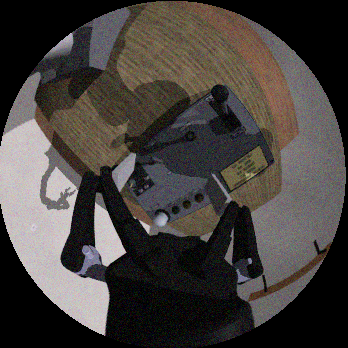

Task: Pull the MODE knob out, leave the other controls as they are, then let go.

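Observation:
The MODE knob [190, 135] is a small dark round knob in the upper middle of the dark grey control panel [200, 162], partly in shadow. My gripper [172, 171] is open, with nothing between its fingers. Its fingertips show on either side of the panel's lower part, and the knob appears beyond them, up and to the right of the midpoint between them. The knob is not between the fingers. The knob's height and its exact distance from the fingertips are hard to tell.
The panel also bears a black ball-topped lever [220, 93], a rotary dial [141, 185], a white ball knob [161, 218], several dark round buttons [186, 204] and a yellow label [245, 169]. It rests on a wooden table [165, 47]. A grey object [107, 40] stands at the upper left.

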